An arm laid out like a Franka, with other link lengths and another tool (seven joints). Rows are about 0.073 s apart.
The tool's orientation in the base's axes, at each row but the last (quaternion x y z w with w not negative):
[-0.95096, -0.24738, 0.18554, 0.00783]
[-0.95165, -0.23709, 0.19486, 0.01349]
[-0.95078, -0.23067, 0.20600, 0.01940]
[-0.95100, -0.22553, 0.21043, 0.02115]
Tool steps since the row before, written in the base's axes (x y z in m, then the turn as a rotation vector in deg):
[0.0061, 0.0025, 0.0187, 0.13, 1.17, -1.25]
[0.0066, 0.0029, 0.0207, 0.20, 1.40, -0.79]
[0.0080, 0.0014, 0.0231, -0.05, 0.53, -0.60]
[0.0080, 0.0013, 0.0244, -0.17, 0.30, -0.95]
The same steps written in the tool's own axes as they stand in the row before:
[-0.0004, -0.0013, -0.0198, 1.10, -0.83, 1.03]
[-0.0009, -0.0021, -0.0218, 1.09, -1.06, 0.56]
[-0.0017, -0.0009, -0.0244, 0.43, -0.42, 0.54]
[-0.0025, -0.0011, -0.0256, 0.36, -0.21, 0.92]

